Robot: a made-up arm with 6 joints.
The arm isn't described. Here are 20 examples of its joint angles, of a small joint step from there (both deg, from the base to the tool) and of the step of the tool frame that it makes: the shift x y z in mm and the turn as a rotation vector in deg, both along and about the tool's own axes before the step.
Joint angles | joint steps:
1: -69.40 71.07 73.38 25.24 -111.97 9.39 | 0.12 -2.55 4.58 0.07 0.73 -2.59
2: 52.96 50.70 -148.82 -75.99 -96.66 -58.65 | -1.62 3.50 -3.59 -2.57 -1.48 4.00
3: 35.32 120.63 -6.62 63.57 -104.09 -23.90 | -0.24 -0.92 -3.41 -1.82 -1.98 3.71
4: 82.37 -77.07 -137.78 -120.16 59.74 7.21 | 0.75 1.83 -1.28 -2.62 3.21 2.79
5: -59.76 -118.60 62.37 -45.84 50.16 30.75 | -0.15 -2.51 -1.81 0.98 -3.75 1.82
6: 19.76 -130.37 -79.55 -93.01 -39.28 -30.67 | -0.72 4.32 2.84 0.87 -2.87 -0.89
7: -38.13 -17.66 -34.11 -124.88 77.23 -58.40 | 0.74 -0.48 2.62 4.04 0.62 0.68
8: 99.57 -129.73 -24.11 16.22 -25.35 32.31 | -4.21 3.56 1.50 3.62 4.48 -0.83
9: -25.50 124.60 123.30 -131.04 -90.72 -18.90 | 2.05 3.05 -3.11 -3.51 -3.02 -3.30
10: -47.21 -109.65 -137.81 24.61 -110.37 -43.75 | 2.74 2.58 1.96 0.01 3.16 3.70
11: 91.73 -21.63 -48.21 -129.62 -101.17 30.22 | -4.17 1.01 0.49 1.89 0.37 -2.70
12: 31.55 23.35 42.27 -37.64 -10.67 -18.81 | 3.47 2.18 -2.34 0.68 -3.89 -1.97
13: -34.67 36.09 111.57 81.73 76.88 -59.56 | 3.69 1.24 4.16 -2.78 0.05 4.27
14: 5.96 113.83 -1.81 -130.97 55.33 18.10 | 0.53 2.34 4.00 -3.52 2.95 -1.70
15: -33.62 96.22 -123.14 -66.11 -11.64 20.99 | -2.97 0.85 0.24 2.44 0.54 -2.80
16: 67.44 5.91 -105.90 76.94 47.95 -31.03 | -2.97 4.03 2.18 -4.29 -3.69 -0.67
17: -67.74 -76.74 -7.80 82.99 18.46 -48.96 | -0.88 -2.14 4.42 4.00 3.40 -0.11
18: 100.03 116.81 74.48 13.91 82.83 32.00 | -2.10 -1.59 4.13 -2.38 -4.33 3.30
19: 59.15 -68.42 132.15 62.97 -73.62 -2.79 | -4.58 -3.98 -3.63 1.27 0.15 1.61
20: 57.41 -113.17 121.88 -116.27 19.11 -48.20 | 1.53 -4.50 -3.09 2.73 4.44 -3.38
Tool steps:
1: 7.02 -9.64 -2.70 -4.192 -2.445 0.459
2: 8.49 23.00 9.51 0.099 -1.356 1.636
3: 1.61 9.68 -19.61 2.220 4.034 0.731
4: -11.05 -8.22 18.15 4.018 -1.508 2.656
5: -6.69 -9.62 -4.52 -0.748 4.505 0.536
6: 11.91 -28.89 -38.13 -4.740 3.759 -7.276
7: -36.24 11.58 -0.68 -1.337 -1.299 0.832
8: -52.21 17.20 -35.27 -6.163 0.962 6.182
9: -27.42 57.83 8.02 -7.956 -1.536 -0.798
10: -12.20 -4.79 -5.61 2.729 -6.162 5.536
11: -15.33 18.85 52.25 0.173 -5.195 -0.473
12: 21.42 -11.63 -10.14 -5.145 -0.842 -8.018
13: 69.23 -54.27 -7.29 7.159 6.728 -0.420
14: -54.09 -1.86 15.02 0.599 -8.382 -0.467
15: 1.16 8.56 1.15 -2.550 -1.851 -4.221
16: -6.39 -11.83 16.42 2.496 3.127 -0.574
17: -18.67 -34.82 20.26 3.171 -3.308 2.859
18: 10.13 9.48 39.74 6.720 -2.992 -2.444
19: -20.51 47.90 -34.76 3.713 -6.390 -7.363
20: -21.22 -0.81 54.68 -4.507 -8.332 1.420
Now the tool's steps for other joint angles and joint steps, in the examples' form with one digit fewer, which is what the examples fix.
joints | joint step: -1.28 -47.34 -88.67 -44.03 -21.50 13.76 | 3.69 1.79 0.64 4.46 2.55 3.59
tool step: -20.1 26.5 8.5 0.15 1.61 3.17
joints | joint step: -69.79 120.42 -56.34 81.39 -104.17 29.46 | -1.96 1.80 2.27 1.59 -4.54 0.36
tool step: 31.5 -11.5 17.8 -2.59 1.22 -0.91
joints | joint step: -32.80 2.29 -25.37 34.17 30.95 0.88 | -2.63 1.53 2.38 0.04 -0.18 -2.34
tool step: 38.9 0.1 -7.9 -1.19 1.95 -4.16
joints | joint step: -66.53 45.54 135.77 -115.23 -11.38 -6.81 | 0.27 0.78 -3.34 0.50 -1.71 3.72
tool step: 13.3 24.3 5.6 -0.56 0.27 4.16
